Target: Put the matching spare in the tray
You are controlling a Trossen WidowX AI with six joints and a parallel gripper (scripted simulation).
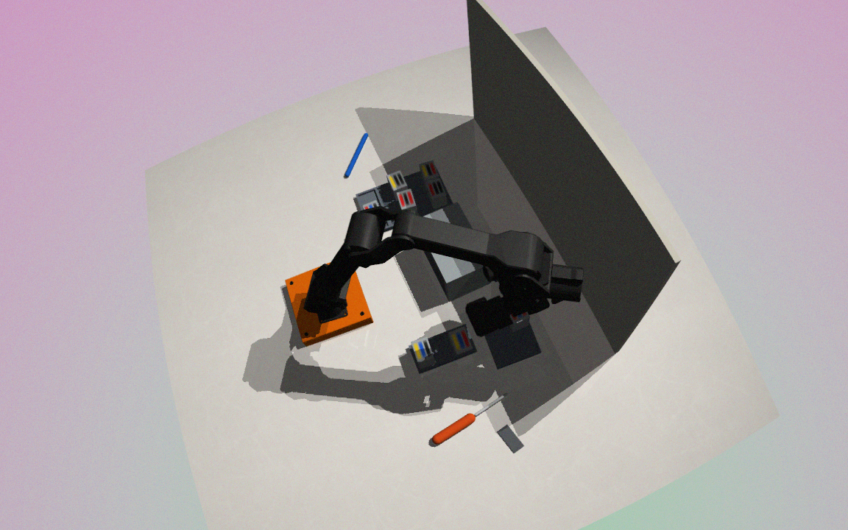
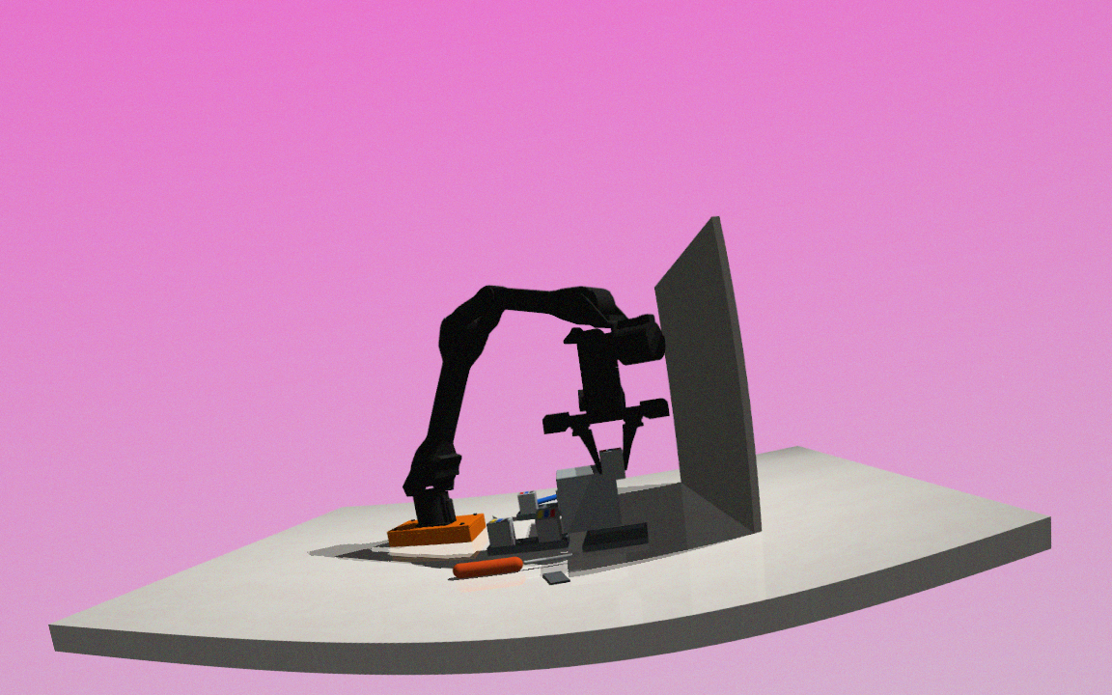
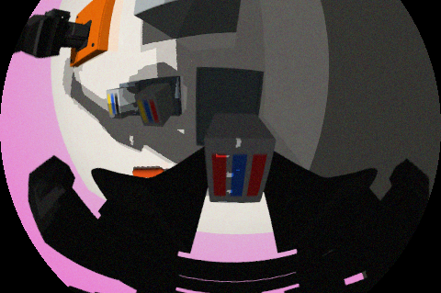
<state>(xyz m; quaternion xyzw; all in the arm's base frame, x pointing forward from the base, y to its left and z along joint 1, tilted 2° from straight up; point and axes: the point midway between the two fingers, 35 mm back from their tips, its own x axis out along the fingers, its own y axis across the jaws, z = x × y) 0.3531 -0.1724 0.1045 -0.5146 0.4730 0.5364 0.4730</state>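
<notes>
My gripper tip is now 110 mm above the dark flat tray, 10 mm to the right of it and 10 mm past it. The rest, counted from my gripper tip: grey unit: 210 mm to the left, 70 mm behind, 60 mm below; grey spare: 20 mm above; holder: 150 mm behind, 100 mm below, 20 mm to the left.
</notes>
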